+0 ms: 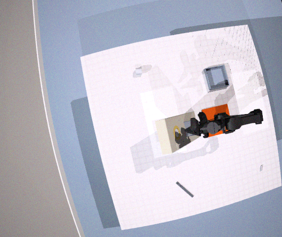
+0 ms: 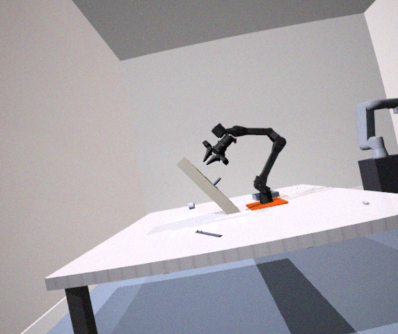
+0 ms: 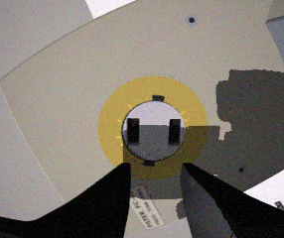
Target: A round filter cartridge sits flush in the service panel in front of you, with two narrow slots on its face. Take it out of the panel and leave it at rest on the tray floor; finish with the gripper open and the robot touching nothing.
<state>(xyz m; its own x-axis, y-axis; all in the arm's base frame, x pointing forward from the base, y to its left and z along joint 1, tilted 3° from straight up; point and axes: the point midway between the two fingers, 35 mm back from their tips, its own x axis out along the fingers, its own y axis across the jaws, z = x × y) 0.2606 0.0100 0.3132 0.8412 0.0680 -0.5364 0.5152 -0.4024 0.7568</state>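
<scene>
Right now the round filter cartridge is 60 mm ahead of my gripper tip and 40 mm below it. Round my gripper tip: tray (340 mm behind, 310 mm to the right, 280 mm below); beige service panel (10 mm ahead, 120 mm below).
</scene>
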